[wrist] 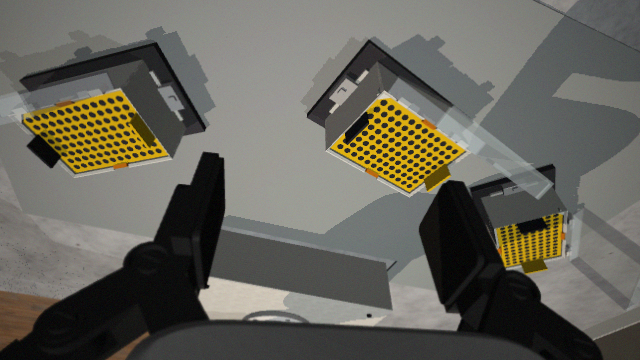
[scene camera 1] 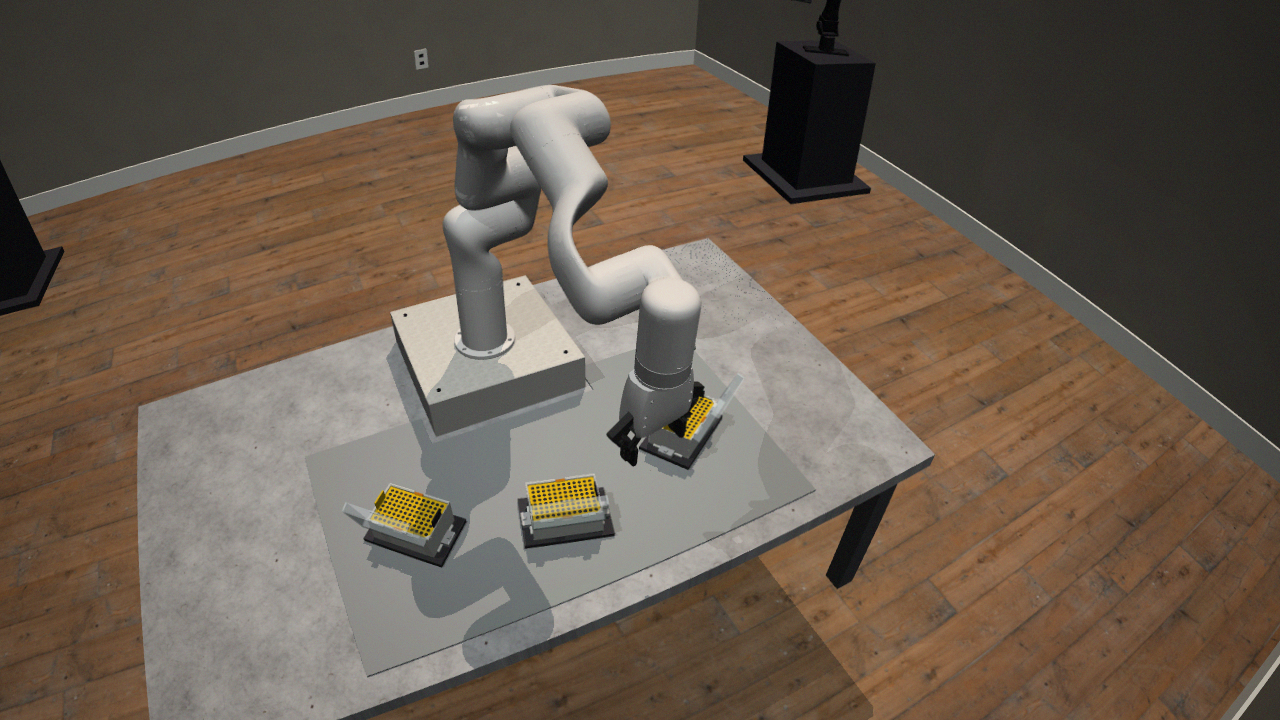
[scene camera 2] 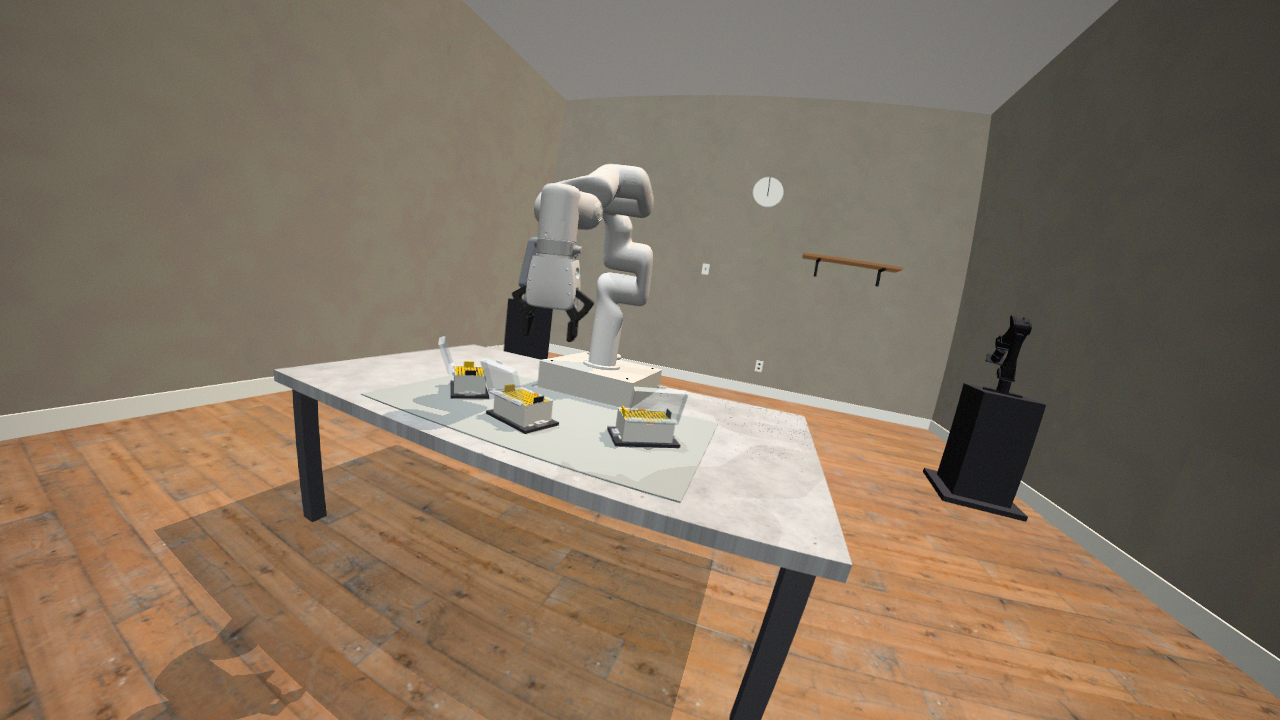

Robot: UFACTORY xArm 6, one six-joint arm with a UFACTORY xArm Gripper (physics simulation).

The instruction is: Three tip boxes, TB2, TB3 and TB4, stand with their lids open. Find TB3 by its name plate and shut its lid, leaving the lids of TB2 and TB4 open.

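Places are measured from the arm's base along level axes (x ahead, y left, z up), in metres.
Where they show: gripper, between the fingertips: (wrist: 331, 193) (scene camera 1: 652, 445) (scene camera 2: 549, 337); arm's base, origin of its link: (scene camera 1: 484, 340) (scene camera 2: 601, 365).
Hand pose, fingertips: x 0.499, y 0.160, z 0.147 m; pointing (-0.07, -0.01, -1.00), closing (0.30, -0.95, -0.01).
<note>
Each offset is from my fingertips to the top centre of the thing. Level surfaces: height alone.
Three grey tip boxes with yellow racks stand on dark bases, their clear lids open. The right one (scene camera 1: 701, 414) (scene camera 2: 646, 428) is at the left in the wrist view (wrist: 95, 130). The middle one @[dz -0.153, dx -0.076, dy -0.122 m] (scene camera 1: 563, 497) (scene camera 2: 525, 411) (wrist: 400, 142) has its lid @[dz -0.074, dx -0.010, dy -0.132 m] (scene camera 2: 499, 374) (wrist: 515, 170) raised. The left one @[dz -0.153, dx -0.130, dy -0.383 m] (scene camera 1: 409, 512) (scene camera 2: 469, 382) (wrist: 532, 240), TB4, has its lid @[dz -0.074, dx -0.076, dy -0.424 m] (scene camera 1: 355, 513) (scene camera 2: 443, 352) (wrist: 607, 260) out to its side. No name plate is readable, so I cannot tell which is TB3. My gripper (scene camera 1: 655, 442) (scene camera 2: 550, 334) (wrist: 331, 193) is open and empty, above the boxes.
The boxes stand on a grey mat @[dz -0.228 m] (scene camera 1: 375, 617) (scene camera 2: 662, 479) (wrist: 280, 100) on a stone-topped table @[dz -0.231 m] (scene camera 1: 214, 537) (scene camera 2: 760, 474). My arm's square base block (scene camera 1: 510, 407) (scene camera 2: 581, 380) (wrist: 305, 270) stands behind the mat. Black pedestals (scene camera 1: 814, 120) (scene camera 2: 993, 443) stand on the floor away from the table.
</note>
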